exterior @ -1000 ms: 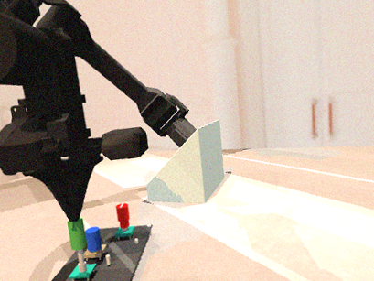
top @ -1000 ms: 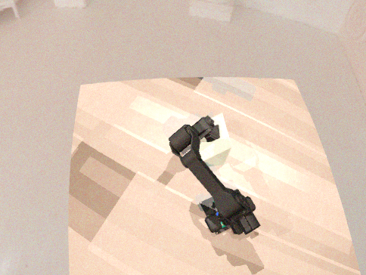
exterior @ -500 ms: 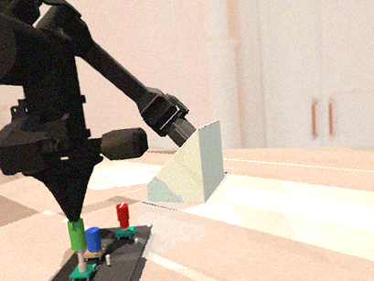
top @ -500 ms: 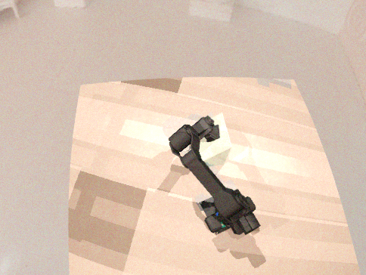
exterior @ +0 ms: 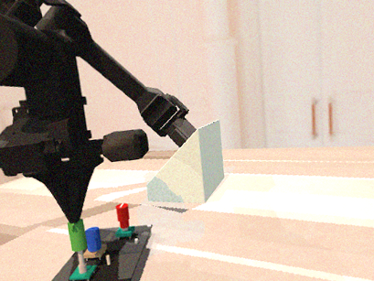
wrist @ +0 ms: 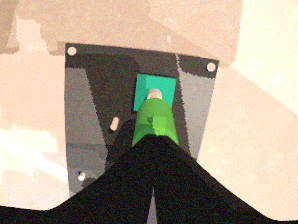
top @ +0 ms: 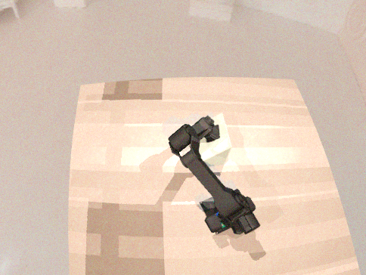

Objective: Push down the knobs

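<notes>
My gripper tip is 100 mm past the red knob, 30 mm above it and 20 mm to the left of it.
</notes>
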